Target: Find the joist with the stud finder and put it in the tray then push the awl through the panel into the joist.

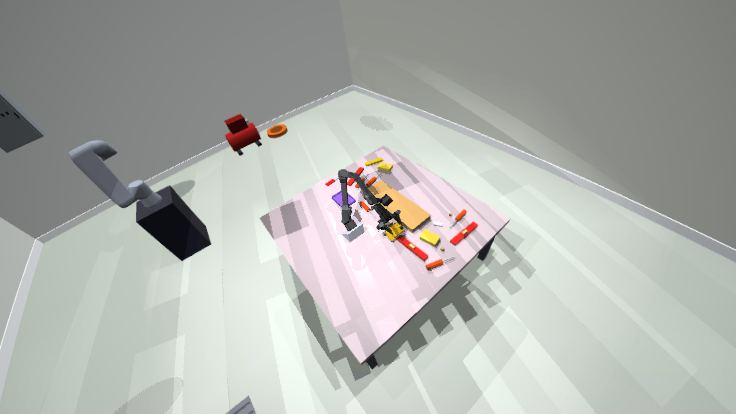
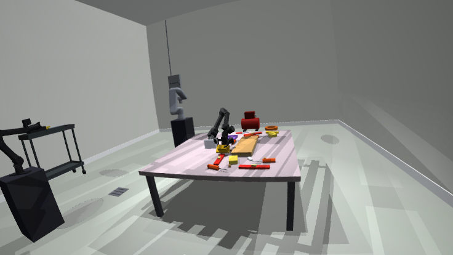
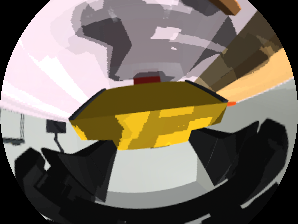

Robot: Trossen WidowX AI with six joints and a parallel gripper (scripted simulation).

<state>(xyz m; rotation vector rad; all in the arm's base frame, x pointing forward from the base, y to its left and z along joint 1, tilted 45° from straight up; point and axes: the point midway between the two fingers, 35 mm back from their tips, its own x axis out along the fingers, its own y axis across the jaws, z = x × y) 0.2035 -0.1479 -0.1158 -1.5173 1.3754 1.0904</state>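
My gripper tip is now 20 mm past the orange-handled awl, 120 mm to the right of it and 70 mm above it. Also, from my gripper tip: yellow stud finder 10 mm ahead, 10 mm below; purple tray 70 mm behind, 540 mm to the left, 70 mm below.
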